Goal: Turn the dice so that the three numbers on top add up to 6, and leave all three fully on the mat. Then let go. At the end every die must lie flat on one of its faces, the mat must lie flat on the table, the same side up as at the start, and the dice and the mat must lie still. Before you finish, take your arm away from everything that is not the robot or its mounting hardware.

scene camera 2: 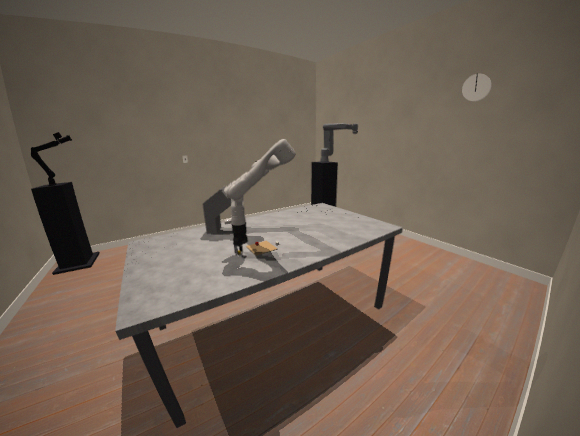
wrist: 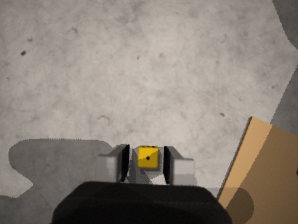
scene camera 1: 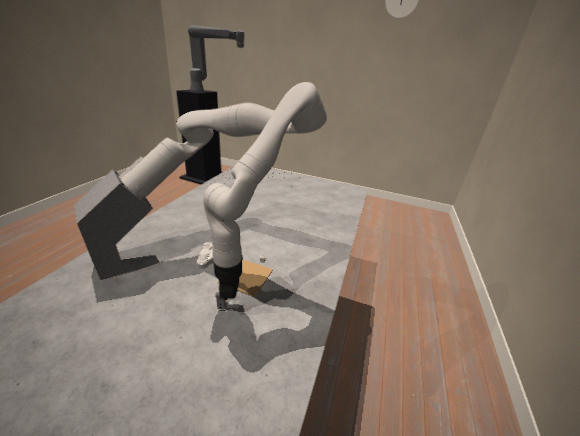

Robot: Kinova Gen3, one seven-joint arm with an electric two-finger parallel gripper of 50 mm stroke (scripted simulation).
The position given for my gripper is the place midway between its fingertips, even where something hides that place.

I see my gripper [scene camera 1: 222,303] and a tan mat [scene camera 1: 253,276].
My gripper shows as well in the wrist view [wrist: 146,158].
